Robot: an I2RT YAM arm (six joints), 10 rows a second.
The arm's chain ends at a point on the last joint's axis. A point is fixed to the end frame.
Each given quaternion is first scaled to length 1.
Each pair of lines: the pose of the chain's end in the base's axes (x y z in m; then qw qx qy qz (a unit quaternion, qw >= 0)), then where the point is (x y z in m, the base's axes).
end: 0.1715 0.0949 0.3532 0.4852 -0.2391 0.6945 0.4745
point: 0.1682 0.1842 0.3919
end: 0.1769 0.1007 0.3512 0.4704 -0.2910 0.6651 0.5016
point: 0.1606 0.1884 0.3902
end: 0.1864 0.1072 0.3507 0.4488 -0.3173 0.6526 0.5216
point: 0.1630 0.1932 0.3899
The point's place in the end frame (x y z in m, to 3 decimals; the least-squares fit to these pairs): -0.022 0.058 0.075
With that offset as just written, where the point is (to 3 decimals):
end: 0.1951 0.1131 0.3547 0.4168 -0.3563 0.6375 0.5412
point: 0.162 0.196 0.393
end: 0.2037 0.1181 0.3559 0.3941 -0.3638 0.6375 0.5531
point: 0.168 0.200 0.394
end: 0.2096 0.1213 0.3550 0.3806 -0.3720 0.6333 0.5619
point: 0.172 0.202 0.394
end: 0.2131 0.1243 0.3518 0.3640 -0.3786 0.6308 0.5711
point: 0.173 0.204 0.391
